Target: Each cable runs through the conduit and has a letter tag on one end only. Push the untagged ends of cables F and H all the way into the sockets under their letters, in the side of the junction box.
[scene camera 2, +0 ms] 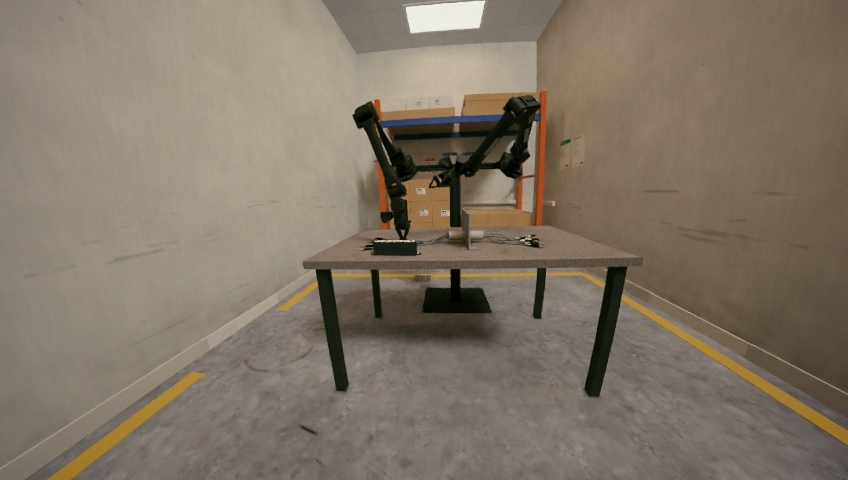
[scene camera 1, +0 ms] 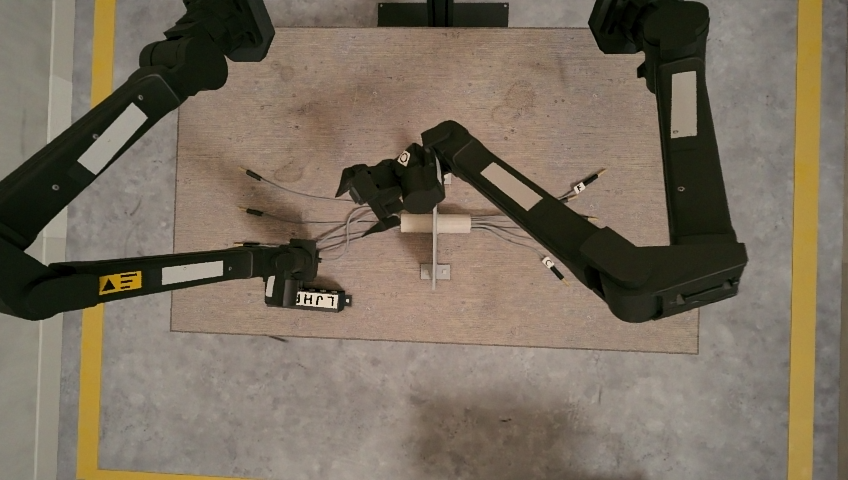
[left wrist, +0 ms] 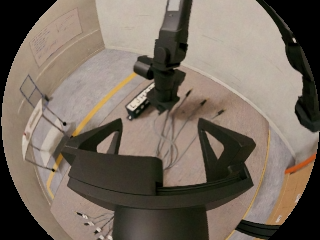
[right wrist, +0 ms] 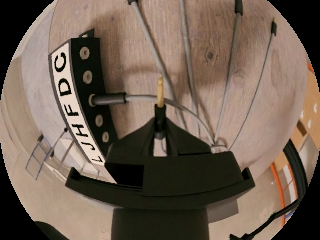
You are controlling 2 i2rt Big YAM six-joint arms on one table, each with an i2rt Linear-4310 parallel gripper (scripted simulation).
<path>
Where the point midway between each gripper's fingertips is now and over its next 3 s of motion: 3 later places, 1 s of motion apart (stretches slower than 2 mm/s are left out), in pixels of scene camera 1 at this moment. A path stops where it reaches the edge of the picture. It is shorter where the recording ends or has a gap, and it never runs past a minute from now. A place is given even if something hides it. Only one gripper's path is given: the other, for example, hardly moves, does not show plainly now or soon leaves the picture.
The right gripper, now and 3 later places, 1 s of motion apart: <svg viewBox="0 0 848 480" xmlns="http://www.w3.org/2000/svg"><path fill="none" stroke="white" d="M314 259L314 243L316 247L314 264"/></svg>
</path>
